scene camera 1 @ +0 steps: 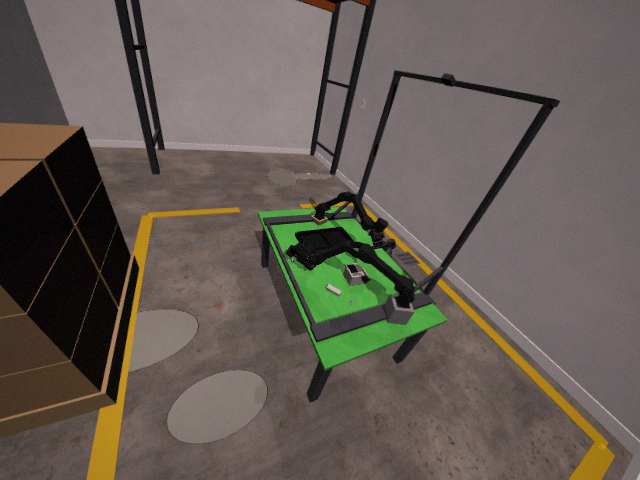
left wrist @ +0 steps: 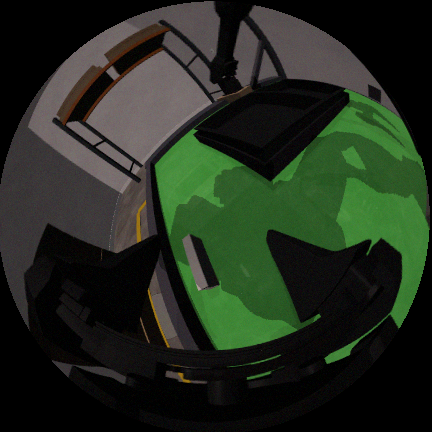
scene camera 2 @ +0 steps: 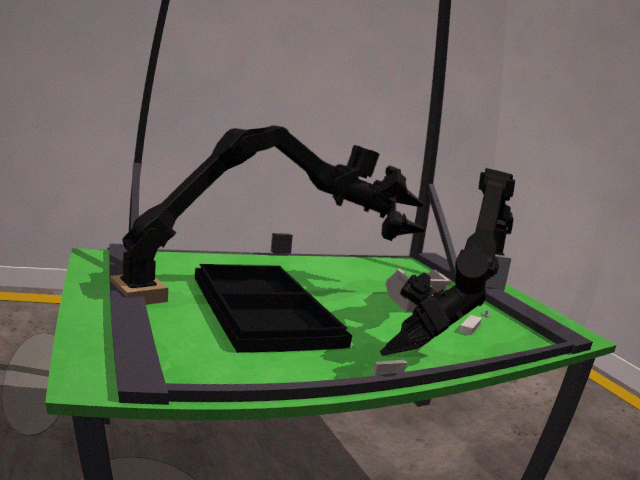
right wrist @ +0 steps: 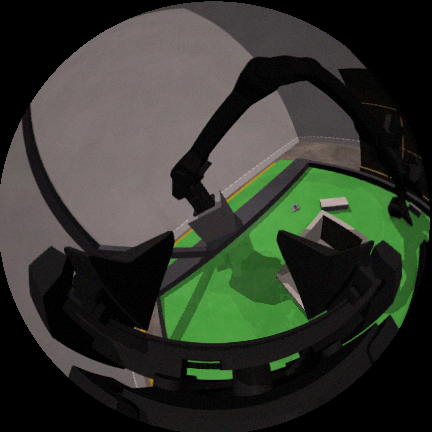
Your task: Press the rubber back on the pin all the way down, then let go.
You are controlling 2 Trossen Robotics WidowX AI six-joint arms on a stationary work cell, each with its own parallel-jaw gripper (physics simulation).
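Pixels of known places: left gripper, fingertip midpoint: [scene camera 1: 297,255] [left wrist: 213,237] [scene camera 2: 384,350]; right gripper, fingertip midpoint: [scene camera 1: 382,259] [scene camera 2: 423,217] [right wrist: 227,236]; left arm's base at its link origin: [scene camera 1: 402,302] [right wrist: 203,204]; right arm's base at its link origin: [scene camera 1: 319,217] [left wrist: 232,91] [scene camera 2: 138,281].
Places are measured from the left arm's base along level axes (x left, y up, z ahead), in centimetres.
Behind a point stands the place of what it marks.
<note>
A tiny blue-and-grey piece [scene camera 1: 351,302] {x 23.0, y -10.0, z 4.5 cm} [scene camera 2: 485,313] {x 23.0, y -10.2, z 5.3 cm} [right wrist: 295,207] lies on the green table; it is too small to tell whether it is the pin, its rubber back or both. A white block [scene camera 1: 333,289] {x 32.7, y -9.1, z 11.0 cm} [scene camera 2: 469,324] {x 34.4, y -9.1, z 12.4 cm} [right wrist: 334,203] {x 31.9, y -9.1, z 12.1 cm} lies beside it. My left gripper [scene camera 1: 299,259] {x 54.6, y -8.0, z 32.8 cm} [scene camera 2: 383,352] {x 54.6, y -8.0, z 32.8 cm} [left wrist: 213,237] {x 54.6, y -8.0, z 32.8 cm} is open and empty, low over the table near the front bar, close to a second pale block [scene camera 2: 390,367] {x 58.1, y -9.5, z 31.6 cm} [left wrist: 201,262] {x 56.8, y -9.1, z 31.3 cm}. My right gripper [scene camera 2: 421,217] {x 8.3, y 7.5, z 22.8 cm} [right wrist: 227,236] {x 8.3, y 7.5, z 22.8 cm} is open and empty, raised high, above and behind the grey-white bin in scene camera 2.
The grey-white bin [scene camera 1: 354,273] {x 18.9, y -10.1, z 26.9 cm} [scene camera 2: 397,289] {x 19.8, y -7.7, z 27.8 cm} [right wrist: 313,234] {x 19.9, y -5.7, z 18.3 cm} stands between the grippers and the tiny piece. A black two-compartment tray [scene camera 2: 294,343] {x 53.5, y -9.2, z 47.9 cm} [left wrist: 235,156] {x 51.4, y -9.8, z 43.6 cm} lies mid-table. Dark frame bars [scene camera 2: 289,391] {x 71.2, y -9.2, z 47.1 cm} edge the table. The left arm's grey base block [scene camera 1: 399,311] {x 2.3, y -1.1, z -4.8 cm} [right wrist: 215,225] {x 0.9, y -4.4, z 5.0 cm} stands near one end.
</note>
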